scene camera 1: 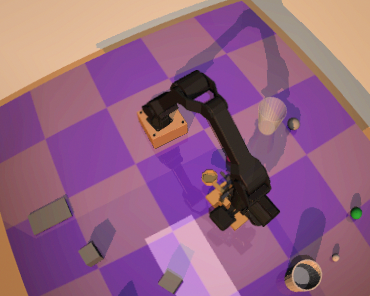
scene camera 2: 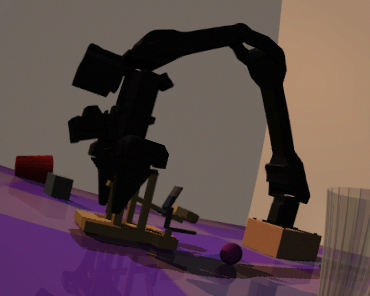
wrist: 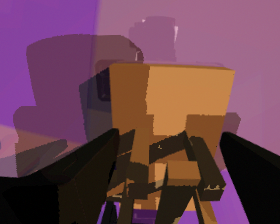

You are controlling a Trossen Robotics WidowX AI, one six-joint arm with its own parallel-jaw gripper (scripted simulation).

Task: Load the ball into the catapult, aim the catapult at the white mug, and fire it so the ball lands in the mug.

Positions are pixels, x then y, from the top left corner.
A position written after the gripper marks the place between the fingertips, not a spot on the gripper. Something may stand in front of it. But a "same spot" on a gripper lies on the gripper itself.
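Scene:
You can see the gripper in scene camera 1 (237, 210), and there's a catapult in that view too. The catapult is also there in scene camera 2 (111, 225), and so is the gripper. The wrist view shows the gripper as well, together with the catapult. For the gripper, (wrist: 79, 180) and (scene camera 2: 114, 178) are the same spot. And on the catapult, (wrist: 169, 116) is the same spot as (scene camera 1: 238, 213).

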